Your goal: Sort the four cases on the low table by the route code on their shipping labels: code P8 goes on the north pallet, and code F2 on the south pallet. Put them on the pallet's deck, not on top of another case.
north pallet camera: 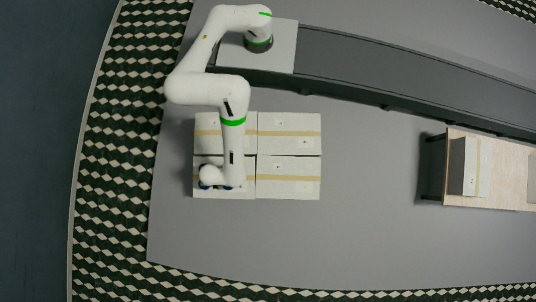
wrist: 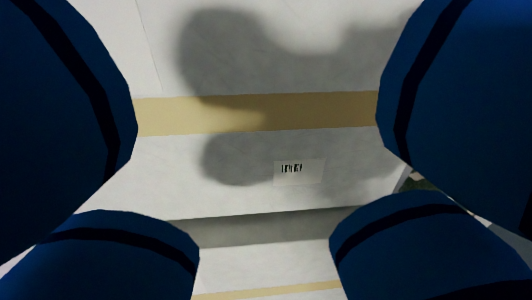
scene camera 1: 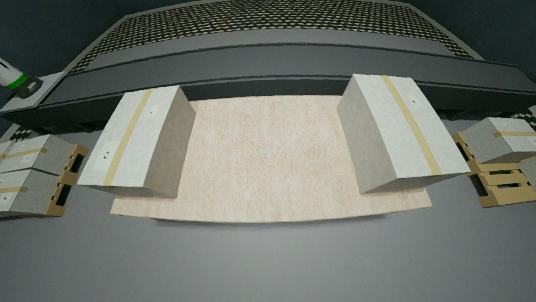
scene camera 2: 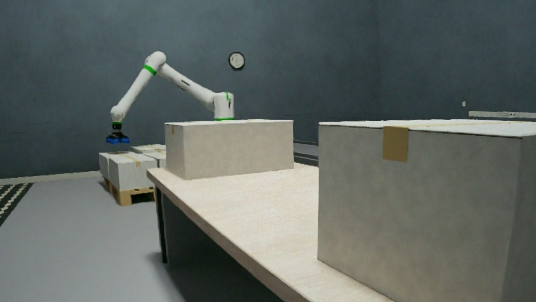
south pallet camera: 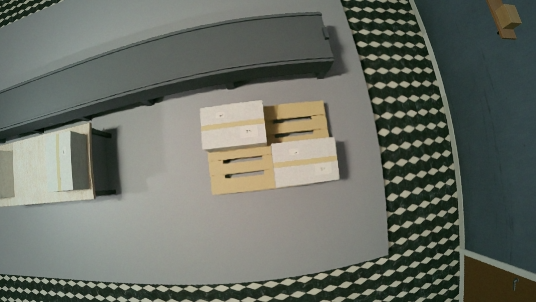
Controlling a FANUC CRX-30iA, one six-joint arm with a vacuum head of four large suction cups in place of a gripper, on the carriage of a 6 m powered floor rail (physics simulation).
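Pixels of known places: hand, its tool point: (wrist: pixel 263 188); arm's base, origin of its link: (scene camera 1: pixel 32 90).
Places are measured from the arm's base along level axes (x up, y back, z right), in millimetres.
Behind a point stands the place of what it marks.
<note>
The vacuum gripper (scene camera 2: pixel 118 141) (north pallet camera: pixel 216 187) @(x -53, y -1277, z 169 mm) (wrist: pixel 260 155) @(x -53, y -1277, z 169 mm) is open, with no case on its cups. It hangs a short gap above a white taped case (north pallet camera: pixel 251 193) @(x -181, y -1378, z -135 mm) (wrist: pixel 165 172) @(x -180, y -1181, z 46 mm) at the outer far corner of the north pallet (scene camera 2: pixel 131 198) @(x -505, y -1267, z -746 mm) (scene camera 1: pixel 59 196) @(x -465, y -1175, z -741 mm). Three more cases stand beside that one. On the low table (scene camera 1: pixel 265 150) @(x -40, y -926, z -2944 mm) (scene camera 2: pixel 225 210) @(x -40, y -1213, z -2994 mm) stand two cases. The left case (scene camera 1: pixel 131 137) @(x 205, y -960, z -2318 mm) (scene camera 2: pixel 235 150) @(x 76, y -945, z -2474 mm) has a blurred label that seems to read F2. The right case (scene camera 1: pixel 400 125) @(x 234, y -964, z -3540 mm) (scene camera 2: pixel 415 210) @(x 118, y -1192, z -3656 mm) has a label too small to read. The south pallet (south pallet camera: pixel 240 186) @(x -426, y -1318, z -5369 mm) holds two diagonal cases.
The long dark floor rail (scene camera 1: pixel 260 62) (north pallet camera: pixel 370 70) (south pallet camera: pixel 200 55) runs behind the table and both pallets. The arm's base stands on the rail carriage (north pallet camera: pixel 282 55) @(x 1, y -129, z -241 mm) beside the north pallet. On the south pallet, bare deck shows at two opposite quarters.
</note>
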